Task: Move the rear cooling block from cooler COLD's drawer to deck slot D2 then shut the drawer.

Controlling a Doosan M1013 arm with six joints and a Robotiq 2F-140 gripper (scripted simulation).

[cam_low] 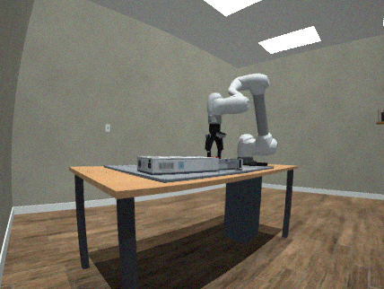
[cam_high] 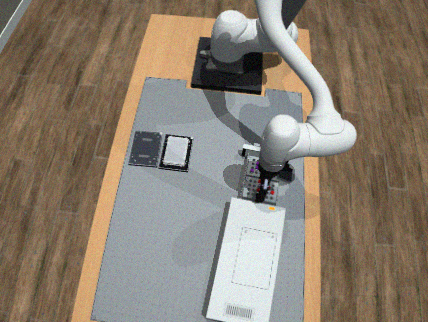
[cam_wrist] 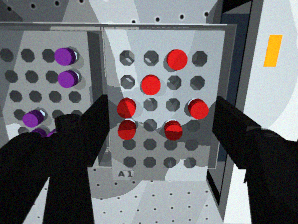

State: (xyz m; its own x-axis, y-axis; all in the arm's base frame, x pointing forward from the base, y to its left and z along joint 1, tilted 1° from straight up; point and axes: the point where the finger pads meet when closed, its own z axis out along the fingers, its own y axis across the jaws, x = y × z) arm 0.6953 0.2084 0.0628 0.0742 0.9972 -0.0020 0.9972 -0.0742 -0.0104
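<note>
My hand is 100 mm short of the white cooler, 10 mm to the left of it and 40 mm above it. Also, from my hand: deck slot D2: 140 mm behind, 480 mm to the right, 80 mm below; cooling block: 30 mm below.
</note>
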